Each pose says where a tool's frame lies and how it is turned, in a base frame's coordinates. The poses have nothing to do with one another.
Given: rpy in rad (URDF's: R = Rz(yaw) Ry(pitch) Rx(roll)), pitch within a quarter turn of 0, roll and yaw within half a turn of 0; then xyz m.
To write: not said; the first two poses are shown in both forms.
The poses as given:
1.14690, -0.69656, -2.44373, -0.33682, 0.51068, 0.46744
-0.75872, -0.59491, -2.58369, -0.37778, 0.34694, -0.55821
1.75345, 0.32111, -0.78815, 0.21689, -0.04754, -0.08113
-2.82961, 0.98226, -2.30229, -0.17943, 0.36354, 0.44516
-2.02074, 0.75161, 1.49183, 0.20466, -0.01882, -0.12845
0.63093, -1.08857, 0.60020, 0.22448, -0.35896, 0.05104
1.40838, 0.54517, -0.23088, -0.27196, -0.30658, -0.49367
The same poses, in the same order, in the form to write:
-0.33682, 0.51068, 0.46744, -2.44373, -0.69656, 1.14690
-0.37778, 0.34694, -0.55821, -2.58369, -0.59491, -0.75872
0.21689, -0.04754, -0.08113, -0.78815, 0.32111, 1.75345
-0.17943, 0.36354, 0.44516, -2.30229, 0.98226, -2.82961
0.20466, -0.01882, -0.12845, 1.49183, 0.75161, -2.02074
0.22448, -0.35896, 0.05104, 0.60020, -1.08857, 0.63093
-0.27196, -0.30658, -0.49367, -0.23088, 0.54517, 1.40838

